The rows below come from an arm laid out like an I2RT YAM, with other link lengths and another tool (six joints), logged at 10 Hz.
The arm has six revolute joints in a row. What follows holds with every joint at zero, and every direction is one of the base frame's.
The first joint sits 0.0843 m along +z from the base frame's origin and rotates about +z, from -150 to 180 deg.
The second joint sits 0.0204 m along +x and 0.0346 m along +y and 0.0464 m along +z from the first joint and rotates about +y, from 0 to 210 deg.
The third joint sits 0.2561 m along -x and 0.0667 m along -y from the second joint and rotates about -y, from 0 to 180 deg.
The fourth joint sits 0.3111 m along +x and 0.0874 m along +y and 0.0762 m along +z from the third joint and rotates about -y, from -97 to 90 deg.
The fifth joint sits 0.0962 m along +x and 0.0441 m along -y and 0.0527 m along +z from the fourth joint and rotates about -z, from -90 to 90 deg.
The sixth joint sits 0.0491 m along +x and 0.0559 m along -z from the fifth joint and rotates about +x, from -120 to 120 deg.
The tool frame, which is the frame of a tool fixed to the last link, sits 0.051 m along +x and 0.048 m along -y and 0.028 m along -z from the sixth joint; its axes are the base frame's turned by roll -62.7, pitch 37.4 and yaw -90 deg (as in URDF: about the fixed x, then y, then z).
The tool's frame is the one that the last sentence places.
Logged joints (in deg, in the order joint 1, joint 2, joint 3, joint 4, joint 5, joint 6), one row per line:
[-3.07 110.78 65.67 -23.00 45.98 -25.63]
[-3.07 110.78 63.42 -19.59 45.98 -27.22]
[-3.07 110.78 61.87 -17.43 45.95 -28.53]
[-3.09 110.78 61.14 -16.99 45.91 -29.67]
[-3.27 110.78 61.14 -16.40 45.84 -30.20]
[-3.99 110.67 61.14 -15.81 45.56 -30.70]
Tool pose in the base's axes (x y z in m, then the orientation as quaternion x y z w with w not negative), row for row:
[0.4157 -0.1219 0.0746 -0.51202 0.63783 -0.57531 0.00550]
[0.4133 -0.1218 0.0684 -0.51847 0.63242 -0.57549 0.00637]
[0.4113 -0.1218 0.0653 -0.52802 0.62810 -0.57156 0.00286]
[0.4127 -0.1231 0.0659 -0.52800 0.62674 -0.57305 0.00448]
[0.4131 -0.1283 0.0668 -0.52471 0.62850 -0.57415 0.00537]
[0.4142 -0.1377 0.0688 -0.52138 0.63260 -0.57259 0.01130]
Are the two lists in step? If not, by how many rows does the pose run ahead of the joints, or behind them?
The pose runs 1 row ahead of the joints: the pose in row i belongs to the joints in row i + 1.
